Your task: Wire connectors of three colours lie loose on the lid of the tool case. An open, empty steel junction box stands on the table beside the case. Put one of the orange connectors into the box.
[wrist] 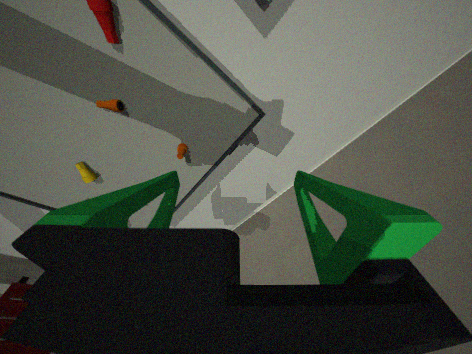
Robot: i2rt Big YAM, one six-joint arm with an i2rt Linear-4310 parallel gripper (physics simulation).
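Places are measured from the arm's base along level axes (x ahead, y left, z up), in millimetres.
Where they show: gripper, fingertip midpoint: (236, 177).
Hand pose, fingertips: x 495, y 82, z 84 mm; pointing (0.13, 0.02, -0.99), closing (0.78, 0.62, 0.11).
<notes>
Each offset is from my fingertips to the top centre of the thing. "spot": to the spot under its first point. Level surfaces: height alone.
My gripper (236, 177) is open, with nothing between its green fingers, and is high above the lid corner and the table edge. Two orange connectors show on the pale lid @(spot: dz -83, dx -163, dy -109 mm) (45, 130), left of the gripper: one orange connector @(dz -70, dx -115, dy -42 mm) (110, 105) lies on its side farther left, and a smaller-looking orange connector @(dz -60, dx -36, dy -46 mm) (182, 150) lies near the lid's right corner, just above the left fingertip in the view. A yellow connector @(dz -67, dx -118, dy -141 mm) (86, 172) and a red connector @(dz -66, dx -134, dy +22 mm) (105, 22) also lie on the lid. I cannot make out the steel junction box in the view.
The lid has a dark rim @(spot: dz -79, dx -66, dy +46 mm) (200, 55). The pale table @(dz -172 mm) (350, 55) ends at a diagonal edge, with a brown surface (425, 150) beyond it. A small dark part of something shows at the top edge. A red object (15, 305) shows at the lower left, partly hidden by the gripper body.
</notes>
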